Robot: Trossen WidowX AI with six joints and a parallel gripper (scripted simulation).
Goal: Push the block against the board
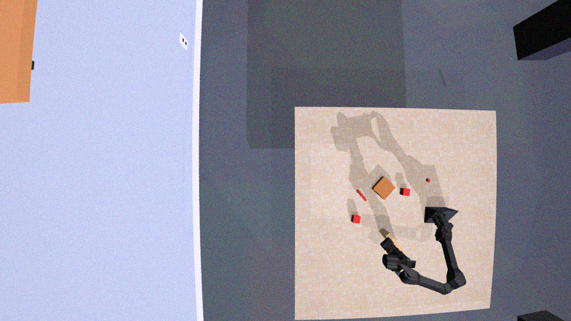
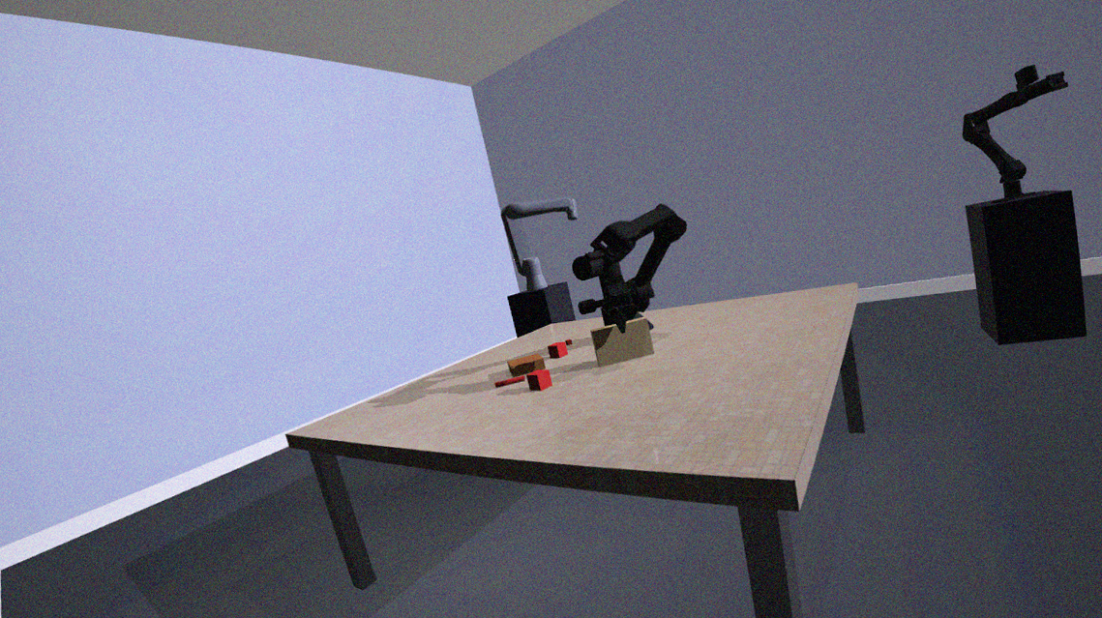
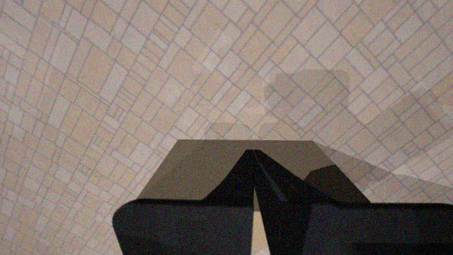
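My gripper tip is now 30 mm past the board, 30 mm above it and 20 mm to the left of it. From my gripper tip the other things lie so: square block 340 mm to the right, 60 mm below, 20 mm behind; thin red stick 300 mm to the right, 120 mm ahead, 70 mm below; tiny red piece 360 mm to the right, 310 mm behind, 70 mm below.
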